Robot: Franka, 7 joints.
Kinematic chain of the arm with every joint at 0, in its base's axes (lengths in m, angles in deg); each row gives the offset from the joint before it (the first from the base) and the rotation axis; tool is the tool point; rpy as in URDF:
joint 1: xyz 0 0 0.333 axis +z
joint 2: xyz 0 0 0 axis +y
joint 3: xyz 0 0 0.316 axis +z
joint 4: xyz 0.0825 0 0 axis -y
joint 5: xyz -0.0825 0 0.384 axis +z
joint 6: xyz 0 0 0 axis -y
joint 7: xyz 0.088 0 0 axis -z
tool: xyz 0 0 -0.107 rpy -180 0 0
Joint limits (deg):
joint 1: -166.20..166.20
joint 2: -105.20..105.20
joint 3: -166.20..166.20
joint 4: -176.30..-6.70
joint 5: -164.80..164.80
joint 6: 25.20..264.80
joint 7: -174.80..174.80
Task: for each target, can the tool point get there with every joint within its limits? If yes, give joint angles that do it. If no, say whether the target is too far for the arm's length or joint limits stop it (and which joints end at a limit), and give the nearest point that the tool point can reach.
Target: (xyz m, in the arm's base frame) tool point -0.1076 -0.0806 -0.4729
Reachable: no: joint limits stop it (at a limit: joint 2) | nearest point -0.1309 -0.0981 -0.3471 | short by 0.129 m
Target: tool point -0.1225 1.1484 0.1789
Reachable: no: too far | nearest point -0.0902 0.8456 0.2195 | short by 0.307 m
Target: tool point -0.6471 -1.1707 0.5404
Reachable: no: too far | nearest point -0.4101 -0.7420 0.4644 | short by 0.496 m
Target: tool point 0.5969 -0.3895 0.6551
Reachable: yes | joints -6.67 49.18 -45.56 -37.97 121.21 196.81 142.07
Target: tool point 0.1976 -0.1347 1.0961
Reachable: yes | joints -42.18 -18.28 13.53 -56.35 -80.45 106.44 -46.43
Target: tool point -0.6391 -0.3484 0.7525
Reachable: yes | joints -126.05 57.69 -79.99 -34.04 -81.79 115.98 -39.01
